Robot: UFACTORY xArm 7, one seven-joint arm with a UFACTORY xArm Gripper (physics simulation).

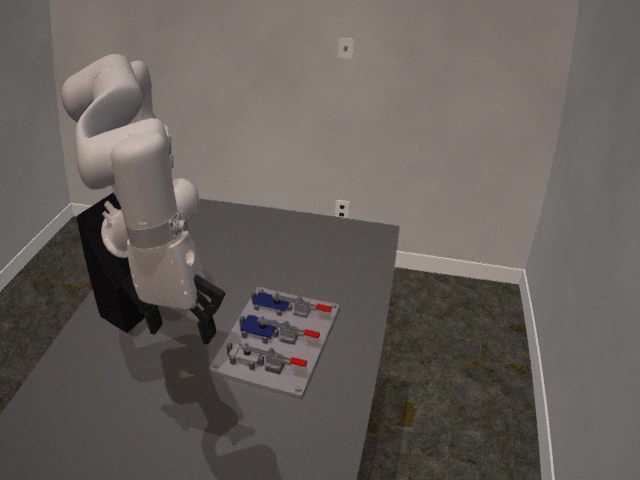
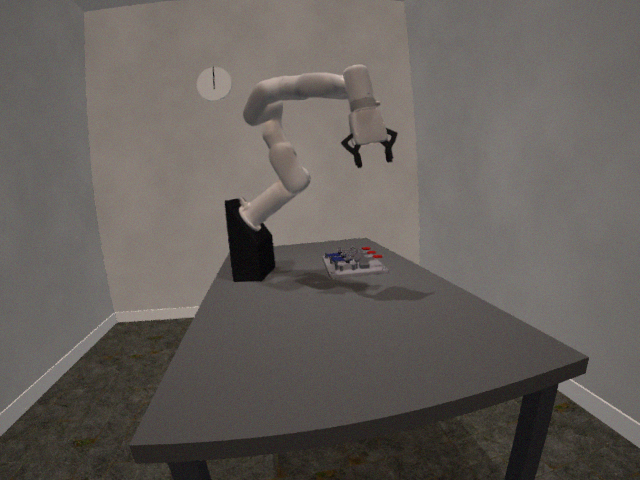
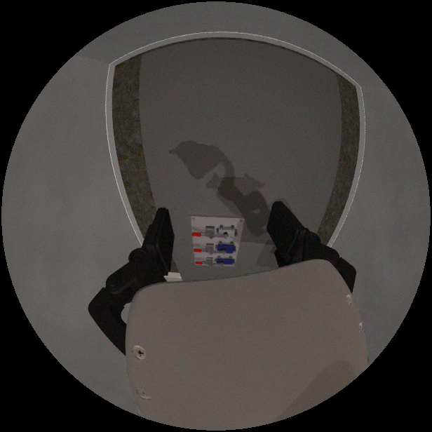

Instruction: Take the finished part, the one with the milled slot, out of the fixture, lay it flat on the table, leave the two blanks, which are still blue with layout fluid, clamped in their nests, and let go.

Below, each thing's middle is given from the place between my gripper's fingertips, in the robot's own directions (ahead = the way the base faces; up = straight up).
I see my gripper 440 mm to the right of the fixture plate (image 1: pixel 307 348), 400 mm above it and 100 mm short of it.
